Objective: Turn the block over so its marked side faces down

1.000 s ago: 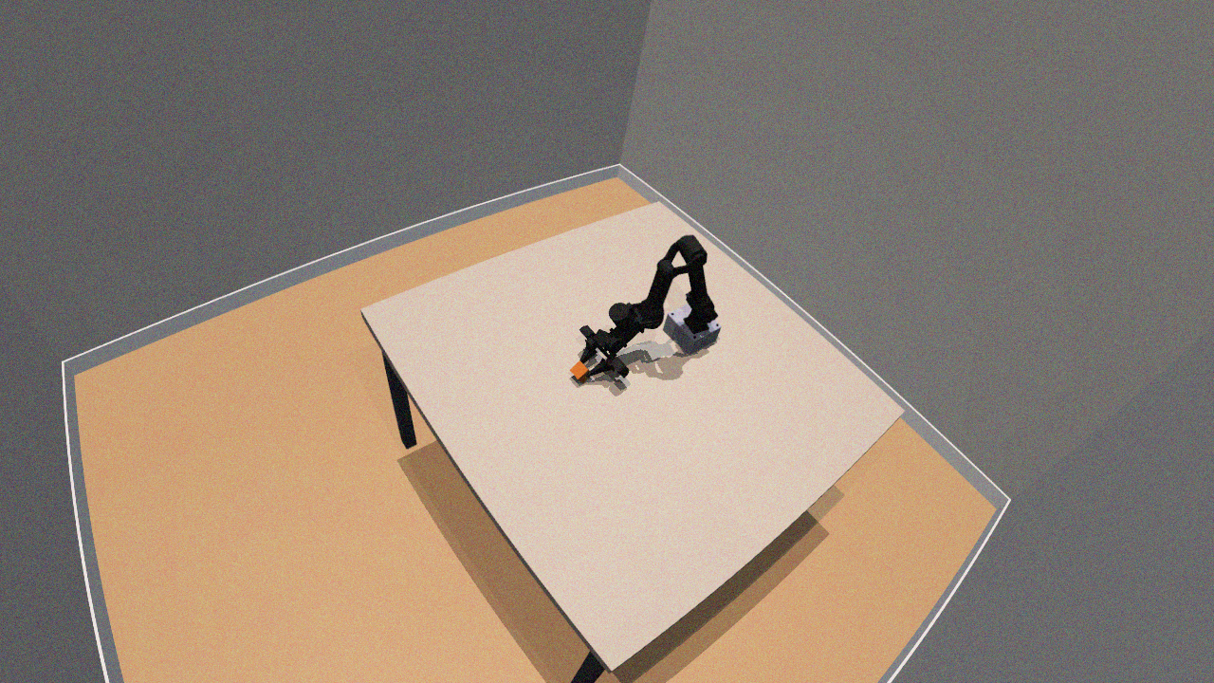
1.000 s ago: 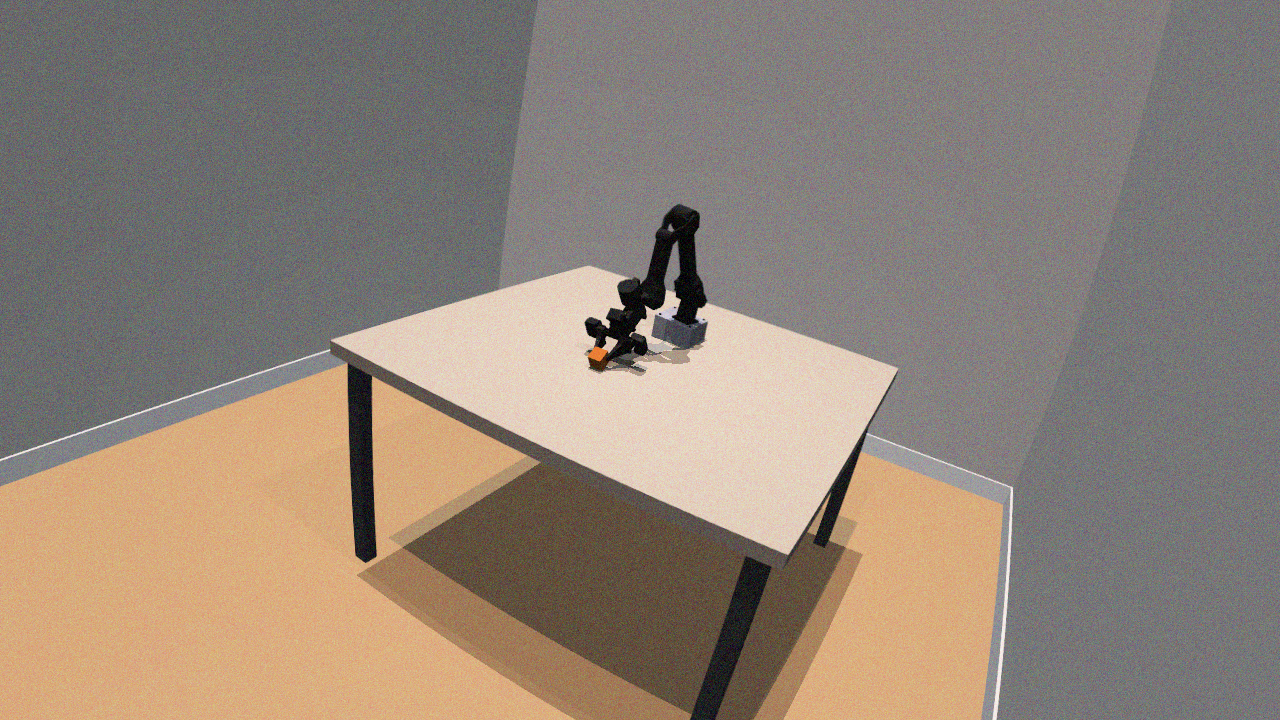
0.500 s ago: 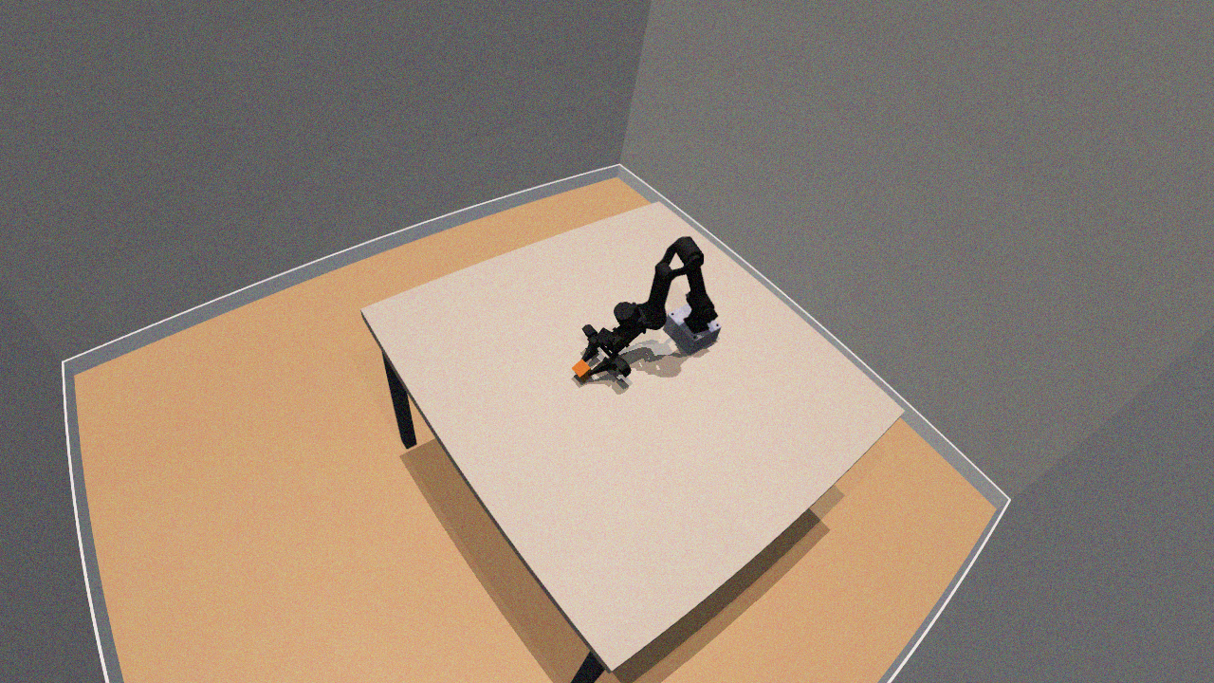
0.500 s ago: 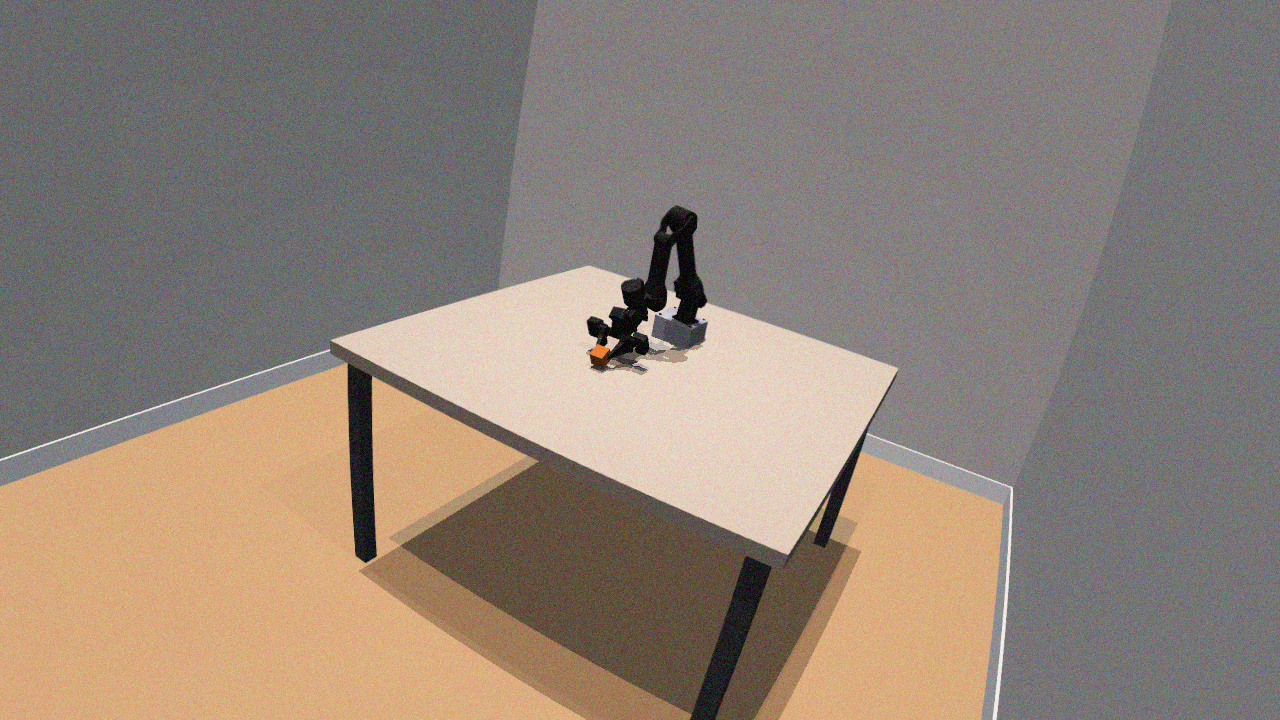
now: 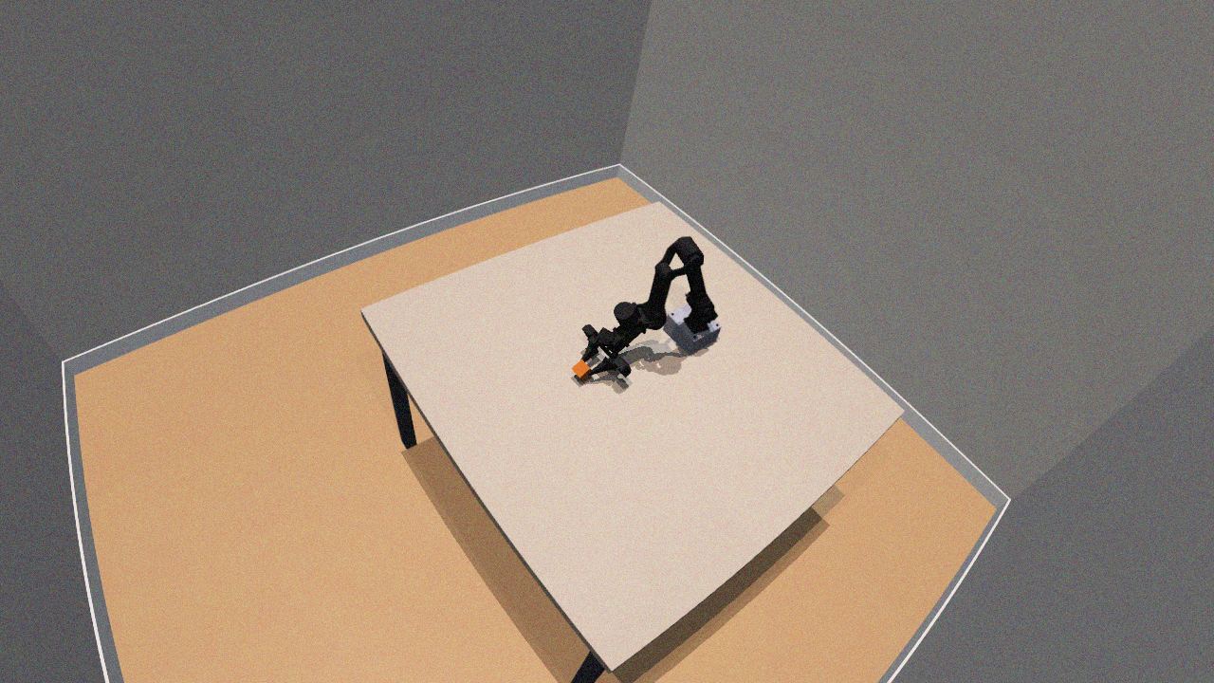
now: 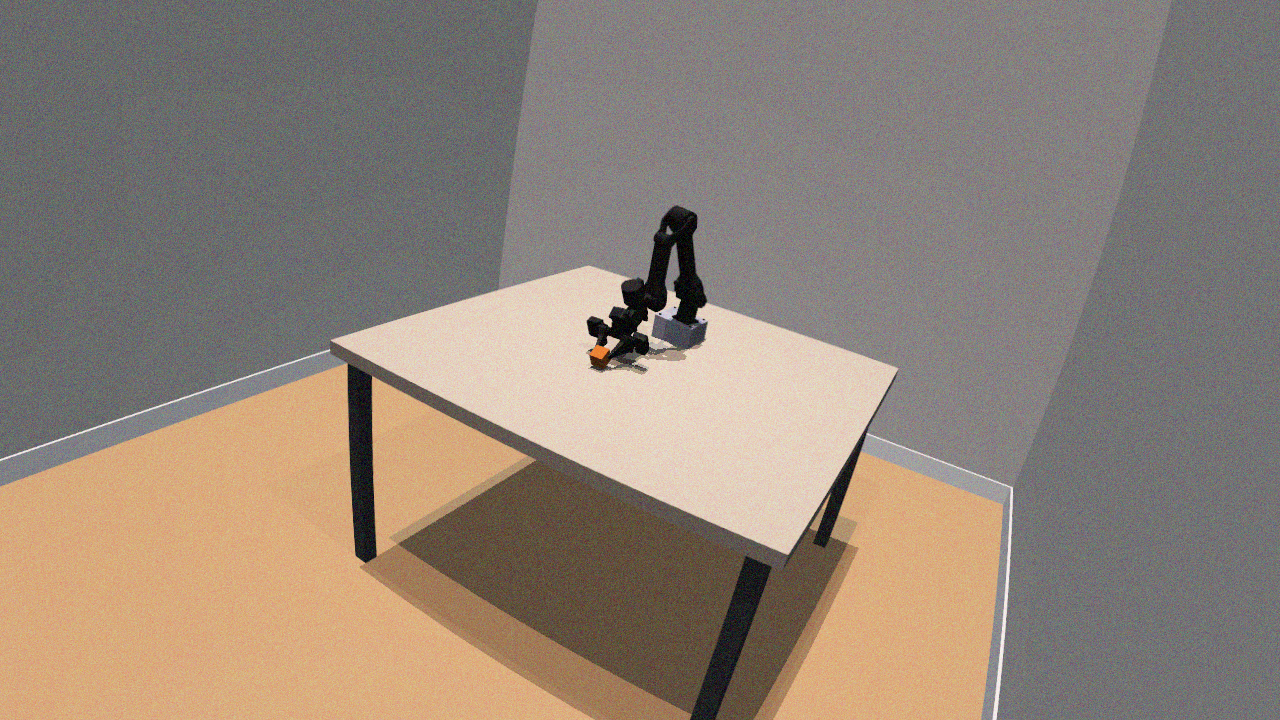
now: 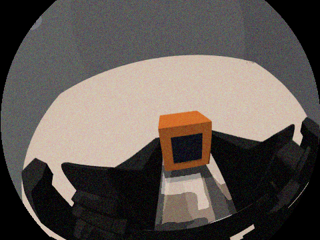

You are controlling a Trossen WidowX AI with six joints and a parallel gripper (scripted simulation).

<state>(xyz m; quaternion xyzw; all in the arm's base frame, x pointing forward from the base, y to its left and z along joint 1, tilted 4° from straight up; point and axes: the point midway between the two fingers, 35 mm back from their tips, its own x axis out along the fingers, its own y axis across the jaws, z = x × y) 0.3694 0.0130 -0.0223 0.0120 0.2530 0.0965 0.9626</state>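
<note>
The block lies 1 cm behind my gripper tip.
</note>
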